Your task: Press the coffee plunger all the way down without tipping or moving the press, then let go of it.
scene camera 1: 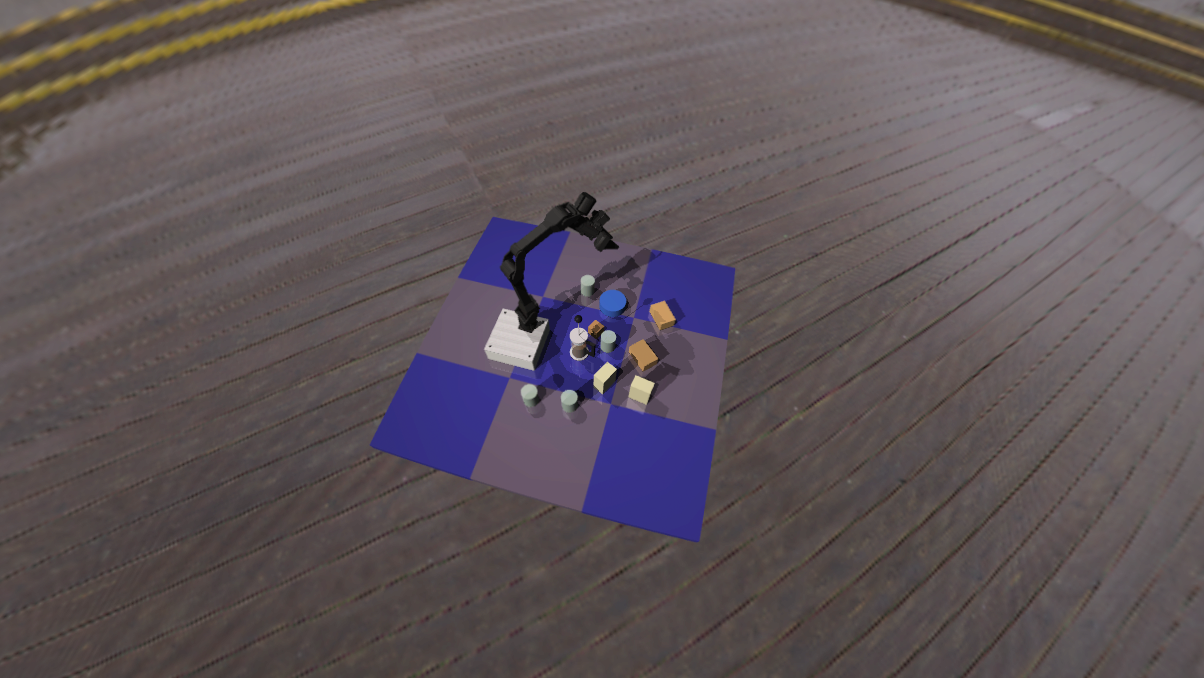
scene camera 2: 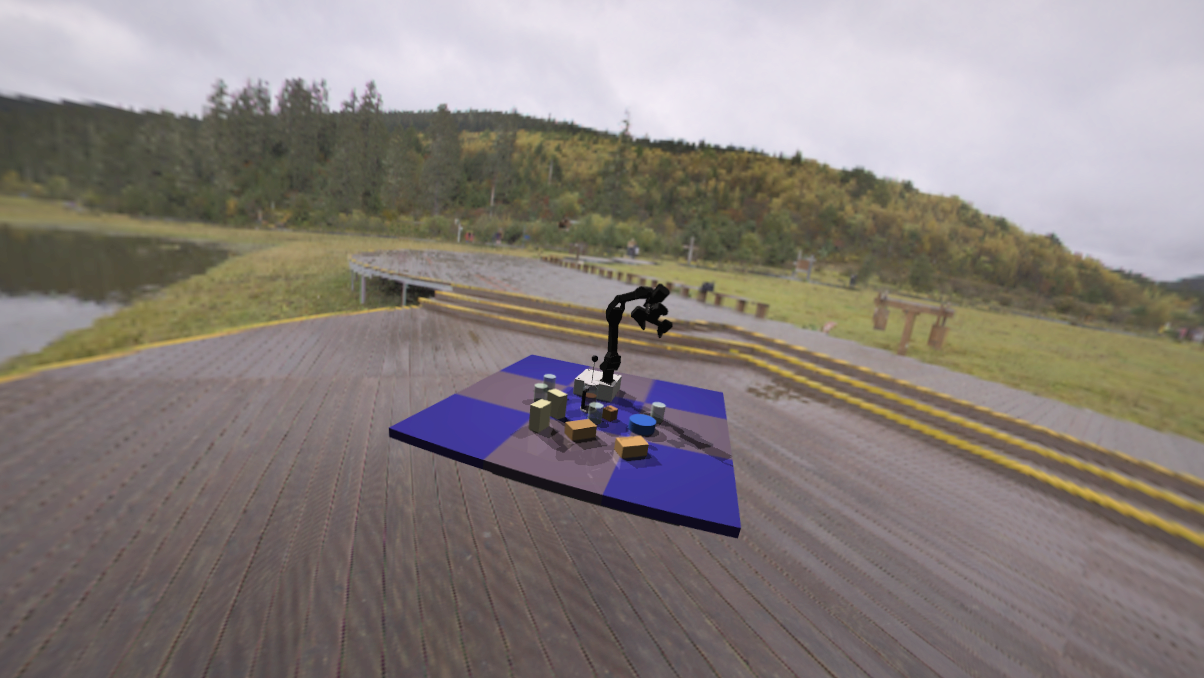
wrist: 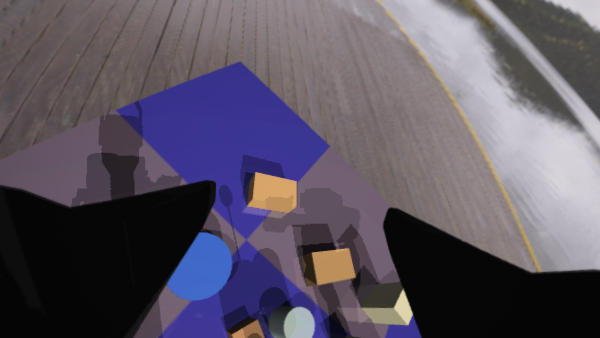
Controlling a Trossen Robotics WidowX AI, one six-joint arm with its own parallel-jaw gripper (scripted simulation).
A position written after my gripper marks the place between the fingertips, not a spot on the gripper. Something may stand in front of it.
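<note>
A blue disc (wrist: pixel 206 267) is in view. As for my gripper (scene camera 1: pixel 615 242), it is open and nothing is in its grasp; scene camera 2 shows my gripper (scene camera 2: pixel 652 333) too, and so does the wrist view, with the gripper (wrist: pixel 302 204).
</note>
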